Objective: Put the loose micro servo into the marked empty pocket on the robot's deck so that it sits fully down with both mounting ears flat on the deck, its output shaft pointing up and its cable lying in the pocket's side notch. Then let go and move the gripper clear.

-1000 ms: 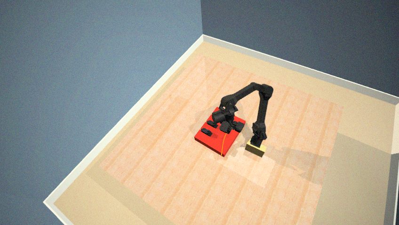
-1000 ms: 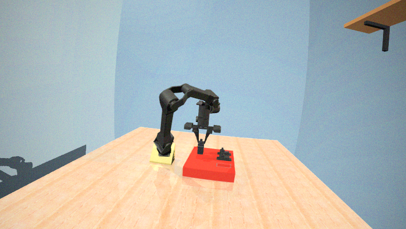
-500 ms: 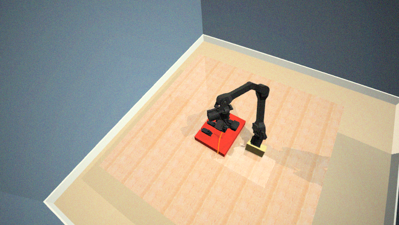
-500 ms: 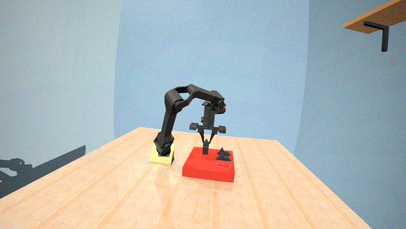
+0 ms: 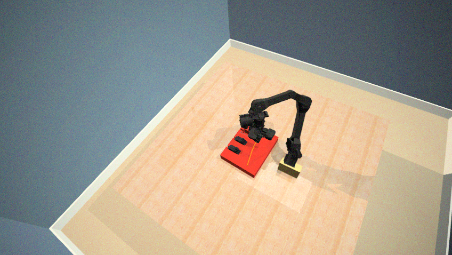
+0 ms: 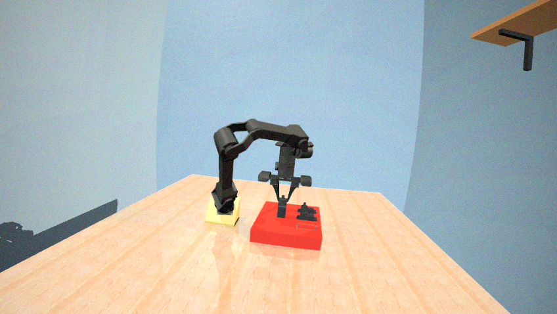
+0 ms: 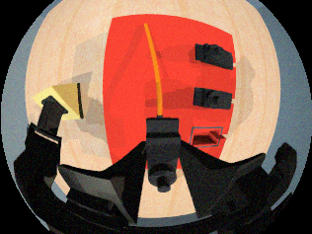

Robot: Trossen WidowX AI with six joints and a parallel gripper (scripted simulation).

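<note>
My gripper tip is 1 cm past the red deck, 4 cm to the right of it and 10 cm above it.
</note>
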